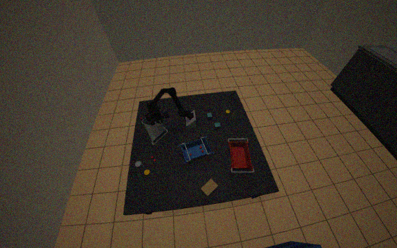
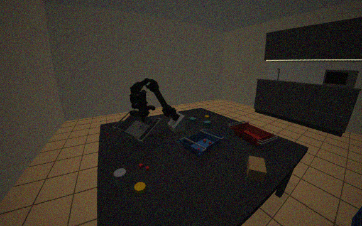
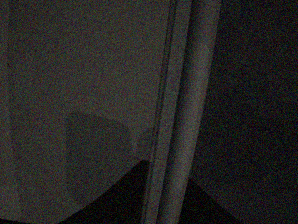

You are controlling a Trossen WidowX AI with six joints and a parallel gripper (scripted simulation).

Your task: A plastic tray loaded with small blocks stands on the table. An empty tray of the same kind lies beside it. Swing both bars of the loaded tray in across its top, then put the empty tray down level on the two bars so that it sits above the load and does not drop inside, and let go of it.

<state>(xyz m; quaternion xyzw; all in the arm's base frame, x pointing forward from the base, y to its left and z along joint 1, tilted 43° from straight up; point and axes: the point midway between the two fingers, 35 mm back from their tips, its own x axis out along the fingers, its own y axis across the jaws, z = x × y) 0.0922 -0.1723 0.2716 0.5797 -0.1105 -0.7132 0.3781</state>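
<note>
The grey tray is 70 mm to the right of my gripper tip and 30 mm ahead of it. From my gripper tip the other things lie so: white disc 360 mm ahead, 230 mm to the right, 110 mm below; tan box 640 mm ahead, 370 mm to the left, 120 mm below.
</note>
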